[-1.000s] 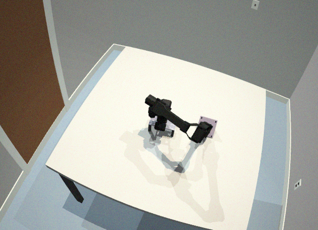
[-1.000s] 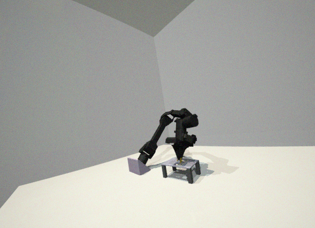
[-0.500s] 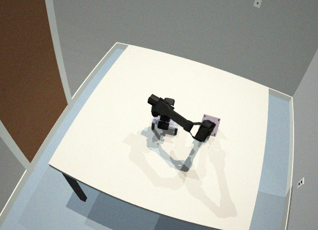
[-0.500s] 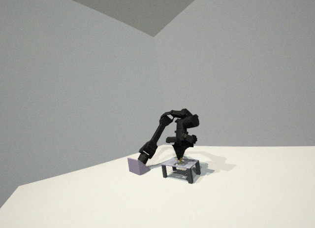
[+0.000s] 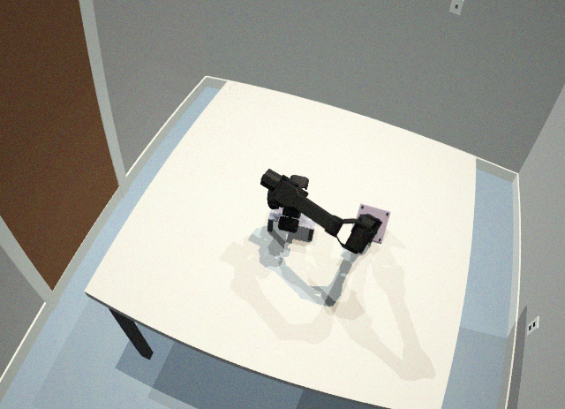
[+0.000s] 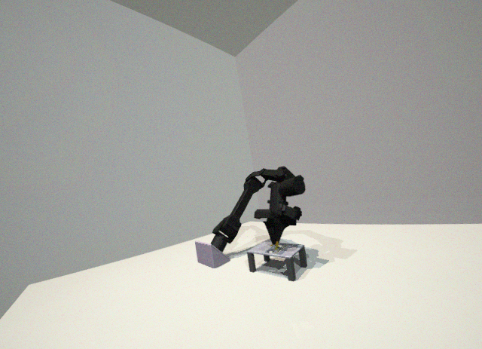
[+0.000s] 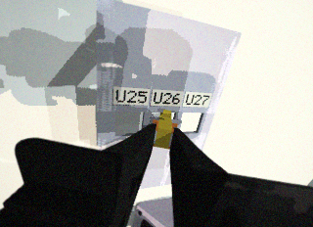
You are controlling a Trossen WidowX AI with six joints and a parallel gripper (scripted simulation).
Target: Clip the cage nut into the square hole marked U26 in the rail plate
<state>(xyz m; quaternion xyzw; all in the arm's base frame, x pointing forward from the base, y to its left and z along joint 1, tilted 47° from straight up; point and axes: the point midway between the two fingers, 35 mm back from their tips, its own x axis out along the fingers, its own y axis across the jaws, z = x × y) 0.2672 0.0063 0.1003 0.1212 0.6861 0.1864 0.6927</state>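
Right now the yellow cage nut is 1 cm below my gripper tip.
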